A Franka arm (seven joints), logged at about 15 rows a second.
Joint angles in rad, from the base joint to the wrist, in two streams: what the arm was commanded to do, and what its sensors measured. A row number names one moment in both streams.
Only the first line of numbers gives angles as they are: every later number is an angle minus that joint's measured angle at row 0.
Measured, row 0:
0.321 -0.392 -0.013 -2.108 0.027 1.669 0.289
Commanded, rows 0 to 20:
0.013 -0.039 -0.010 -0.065 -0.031 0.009 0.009
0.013 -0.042 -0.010 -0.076 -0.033 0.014 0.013
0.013 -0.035 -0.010 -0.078 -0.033 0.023 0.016
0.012 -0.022 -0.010 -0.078 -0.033 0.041 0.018
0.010 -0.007 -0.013 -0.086 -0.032 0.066 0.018
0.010 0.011 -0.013 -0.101 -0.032 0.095 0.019
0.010 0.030 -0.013 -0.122 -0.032 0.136 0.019
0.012 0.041 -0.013 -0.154 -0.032 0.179 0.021
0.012 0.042 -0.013 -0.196 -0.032 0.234 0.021
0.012 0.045 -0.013 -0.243 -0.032 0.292 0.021
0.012 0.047 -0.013 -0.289 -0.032 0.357 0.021
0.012 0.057 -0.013 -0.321 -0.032 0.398 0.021
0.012 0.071 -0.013 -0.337 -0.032 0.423 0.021
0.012 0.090 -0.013 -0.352 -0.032 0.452 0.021
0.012 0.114 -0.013 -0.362 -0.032 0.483 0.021
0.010 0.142 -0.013 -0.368 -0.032 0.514 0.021
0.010 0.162 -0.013 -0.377 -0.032 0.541 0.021
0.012 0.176 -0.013 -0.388 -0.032 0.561 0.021
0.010 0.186 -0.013 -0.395 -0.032 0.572 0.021
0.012 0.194 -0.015 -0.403 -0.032 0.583 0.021
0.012 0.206 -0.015 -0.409 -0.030 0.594 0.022
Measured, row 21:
0.000 0.190 -0.006 -0.396 -0.018 0.562 0.000
